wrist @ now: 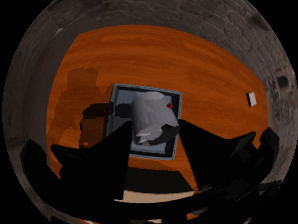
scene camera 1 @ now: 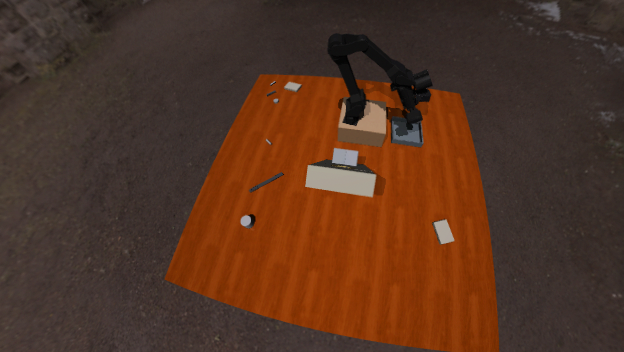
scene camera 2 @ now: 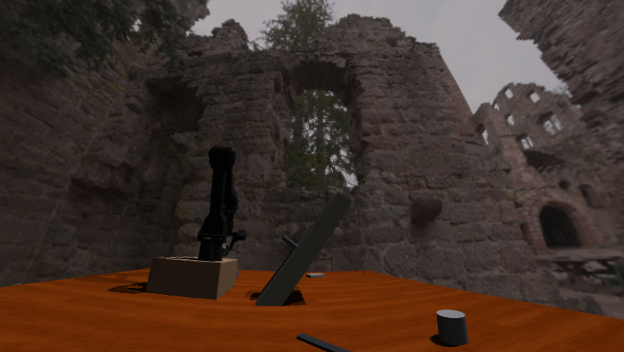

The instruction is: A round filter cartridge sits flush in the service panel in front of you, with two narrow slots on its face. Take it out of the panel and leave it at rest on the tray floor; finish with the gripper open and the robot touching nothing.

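Note:
Wrist camera: my gripper (wrist: pixel 155 124), a round filter cartridge (wrist: pixel 153 120), a tray (wrist: pixel 119 112). Scene camera 2: a grey service panel (scene camera 2: pixel 279 287).

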